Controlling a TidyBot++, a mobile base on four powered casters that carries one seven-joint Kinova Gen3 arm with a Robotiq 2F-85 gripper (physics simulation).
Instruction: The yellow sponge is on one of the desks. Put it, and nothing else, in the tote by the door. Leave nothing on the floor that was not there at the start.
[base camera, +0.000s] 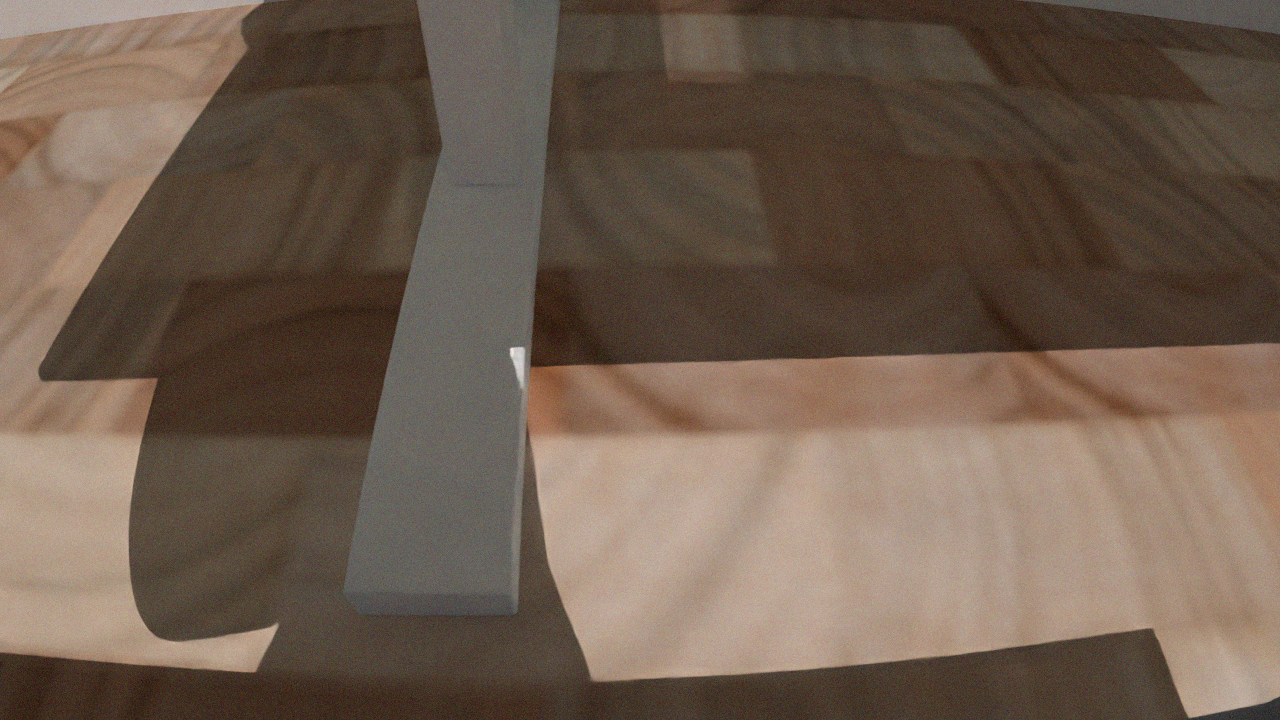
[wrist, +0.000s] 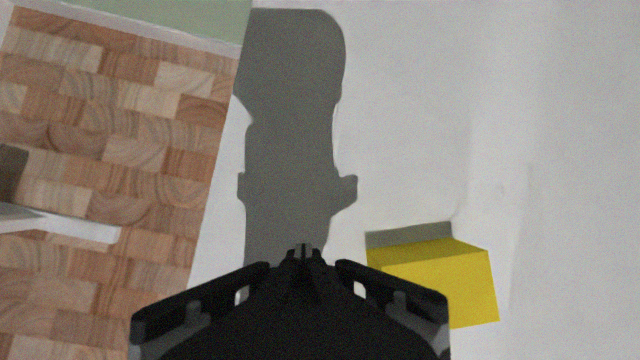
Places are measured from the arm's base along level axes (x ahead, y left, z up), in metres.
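Pixels of known places: gripper, between the fingertips: (wrist: 303, 254).
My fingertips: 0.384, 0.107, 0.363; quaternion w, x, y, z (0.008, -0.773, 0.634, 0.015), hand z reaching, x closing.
Observation:
For each thing: its top centre in the pictures, then the offset to it from my fingertips, as dx, dy, dz. "spot": a spot on its surface instead. Level surfaces: height alone.
- yellow sponge, centre of its top: (wrist: 440, 294) -0.010, -0.126, +0.005
- white desk top, height of its surface: dz -0.040
- foot, a spot on its surface: (base camera: 447, 394) spot: -0.015, -0.022, -0.735
- wood floor, height of its surface: dz -0.760
The yellow sponge (wrist: 440, 280) lies on the white desk top (wrist: 425, 100) in the wrist view, right of the gripper, with its lower left part hidden behind the gripper's right finger linkage. My gripper (wrist: 303, 254) is shut, its fingertips together with nothing between them. It is above the desk, to the left of the sponge in that view. The sponge and the gripper do not show in the base camera view. The tote does not show in either view.
A grey desk leg and foot (base camera: 447, 394) stand on the wood floor (base camera: 805, 537) close in front of the base. In the wrist view the desk's left edge borders the floor, a white foot bar (wrist: 82, 227) and a green wall (wrist: 210, 17).

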